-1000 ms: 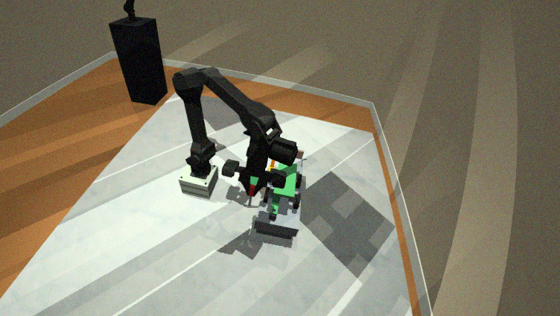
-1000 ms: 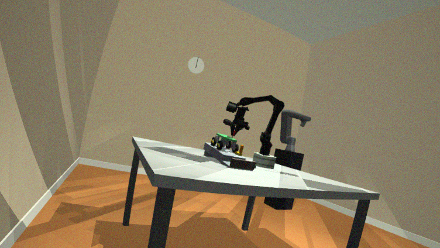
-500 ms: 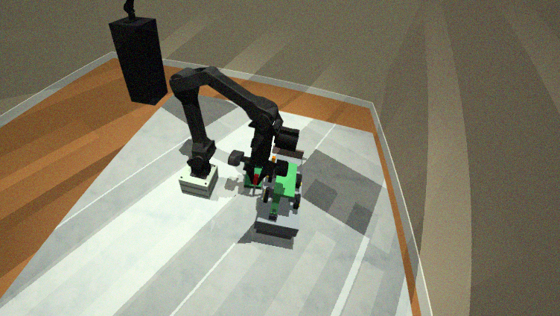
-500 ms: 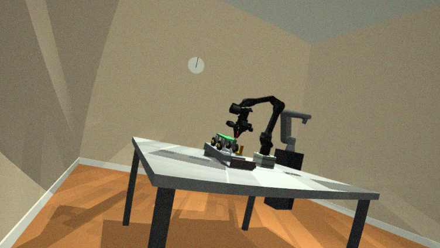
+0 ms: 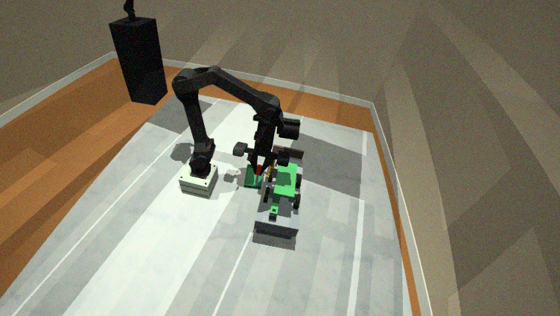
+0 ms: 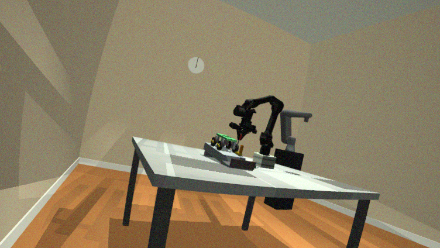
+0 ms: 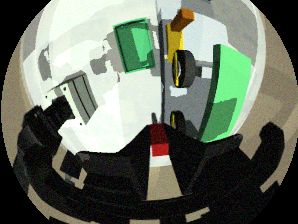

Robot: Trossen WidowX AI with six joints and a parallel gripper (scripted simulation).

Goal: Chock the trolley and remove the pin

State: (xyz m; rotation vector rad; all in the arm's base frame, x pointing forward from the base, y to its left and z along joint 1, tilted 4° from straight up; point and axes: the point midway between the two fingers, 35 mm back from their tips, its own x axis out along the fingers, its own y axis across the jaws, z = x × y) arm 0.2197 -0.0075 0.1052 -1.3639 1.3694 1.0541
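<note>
Now: gripper tip 4 cm short of the yellow chock, 10 cm to the right of it and 7 cm above it. From my gripper tip the other things lie so: green-topped trolley: 10 cm ahead, 4 cm below; dark brown block: 11 cm ahead, 27 cm to the left, 12 cm below; red-headed stop pin: right at my gripper tip.
</note>
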